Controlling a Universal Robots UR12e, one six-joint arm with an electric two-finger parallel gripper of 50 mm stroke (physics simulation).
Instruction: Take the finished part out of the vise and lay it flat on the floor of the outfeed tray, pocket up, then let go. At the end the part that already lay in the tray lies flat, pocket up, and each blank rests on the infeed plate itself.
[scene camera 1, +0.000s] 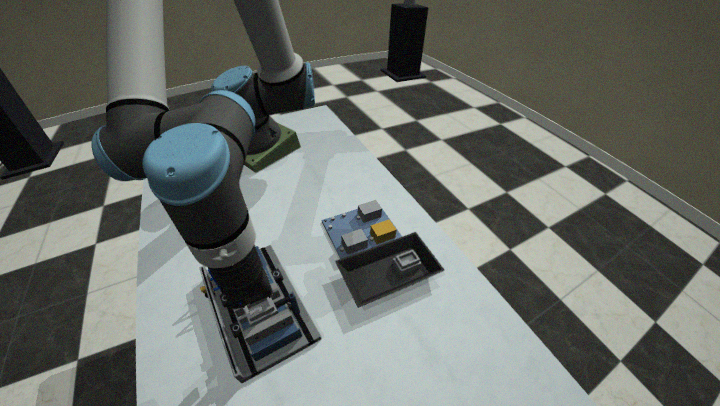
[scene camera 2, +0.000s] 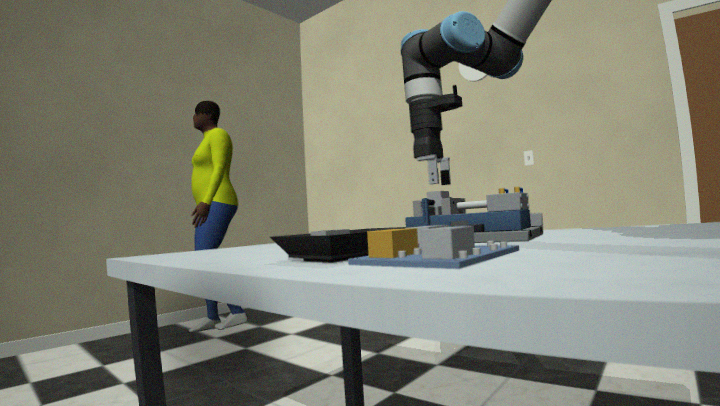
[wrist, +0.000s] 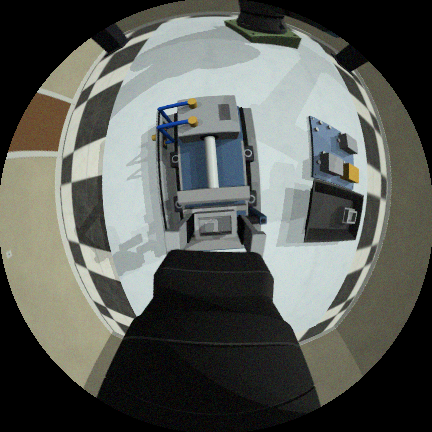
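Where they show: gripper, fingertip midpoint: (scene camera 1: 255, 298) (scene camera 2: 440, 184) (wrist: 215, 222); arm's base at its link origin: (scene camera 1: 257, 138).
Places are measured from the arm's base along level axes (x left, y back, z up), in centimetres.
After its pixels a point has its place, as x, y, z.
Note:
The finished part (scene camera 1: 260, 311) {-11.7, -75.3, 5.8} (scene camera 2: 437, 195) {-9.4, -72.6, 4.7} (wrist: 215, 214) {-11.9, -72.4, 5.8} is grey with its pocket up and sits between the jaws of the vise (scene camera 1: 276, 337) {-10.6, -79.1, 0.3} (scene camera 2: 506, 202) {-9.8, -56.5, 2.0} (wrist: 200, 131) {-14.8, -61.2, 3.9}. My gripper (scene camera 2: 439, 183) {-11.8, -73.1, 7.4} (wrist: 215, 222) {-11.8, -73.1, 7.4} is open and empty, pointing down a little above the part, its fingers on either side of it in the wrist view. A second pocketed part (scene camera 1: 409, 266) {24.6, -73.5, -2.1} (wrist: 349, 216) {25.9, -71.9, -2.4} lies flat, pocket up, in the black outfeed tray (scene camera 1: 365, 284) {12.9, -72.4, -4.5} (scene camera 2: 327, 247) {30.8, -66.3, -3.2} (wrist: 322, 222) {15.7, -74.7, -4.5}. Grey blanks (scene camera 1: 354, 240) {15.0, -60.7, -1.3} (scene camera 1: 370, 210) {23.9, -52.3, -1.3} (wrist: 331, 163) {13.6, -60.1, -1.3} (wrist: 348, 143) {22.1, -51.9, -1.3} and an orange one (scene camera 1: 383, 230) {23.8, -60.7, -1.3} (scene camera 2: 392, 243) {27.2, -57.6, -3.0} (wrist: 351, 173) {22.9, -60.2, -1.3} stand on the infeed plate (scene camera 1: 333, 236) {11.3, -54.4, -4.9} (wrist: 319, 137) {13.0, -52.9, -4.9}.
Several small pegs rise from the infeed plate, which stands beside the tray. Blue hoses (wrist: 172, 124) {-18.6, -60.4, 5.2} stand at one side of the vise. The arm's green base (scene camera 1: 274, 151) {4.4, -10.0, -1.3} (wrist: 260, 36) {-1.4, -12.7, -2.1} is at the table's far end. A person (scene camera 2: 214, 166) stands beyond the table.

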